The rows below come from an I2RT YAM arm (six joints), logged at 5 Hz.
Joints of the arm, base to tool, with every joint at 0 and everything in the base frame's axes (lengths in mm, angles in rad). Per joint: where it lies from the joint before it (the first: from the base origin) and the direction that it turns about. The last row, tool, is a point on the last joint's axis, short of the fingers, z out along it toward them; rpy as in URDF.
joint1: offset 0 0 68 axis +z
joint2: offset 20 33.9 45.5 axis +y
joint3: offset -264 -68.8 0 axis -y
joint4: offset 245 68.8 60 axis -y
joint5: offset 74 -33.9 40.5 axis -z
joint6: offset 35.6 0 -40.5 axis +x
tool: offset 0 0 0 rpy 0 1.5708 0
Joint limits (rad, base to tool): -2.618..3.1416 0..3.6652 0..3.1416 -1.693..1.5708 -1.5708..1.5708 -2.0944..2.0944
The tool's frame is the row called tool.
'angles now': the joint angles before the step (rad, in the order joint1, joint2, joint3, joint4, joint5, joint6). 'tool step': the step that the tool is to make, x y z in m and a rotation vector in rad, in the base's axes. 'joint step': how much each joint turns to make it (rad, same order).
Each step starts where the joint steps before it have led.
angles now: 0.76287 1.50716 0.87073 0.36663 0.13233 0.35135
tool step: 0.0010 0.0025 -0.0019 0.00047 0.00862 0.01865
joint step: 0.00136 0.01194 0.00583 0.00003 -0.01835 0.00142
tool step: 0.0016 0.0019 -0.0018 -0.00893 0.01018 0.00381
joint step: 0.00041 0.01171 0.00947 -0.01124 -0.00343 -0.00037
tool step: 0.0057 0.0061 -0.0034 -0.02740 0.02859 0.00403
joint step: 0.00100 0.03569 0.03789 -0.04171 -0.00290 -0.00089
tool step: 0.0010 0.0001 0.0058 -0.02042 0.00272 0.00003
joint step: -0.00147 -0.00624 0.02514 -0.04609 0.00283 -0.01270
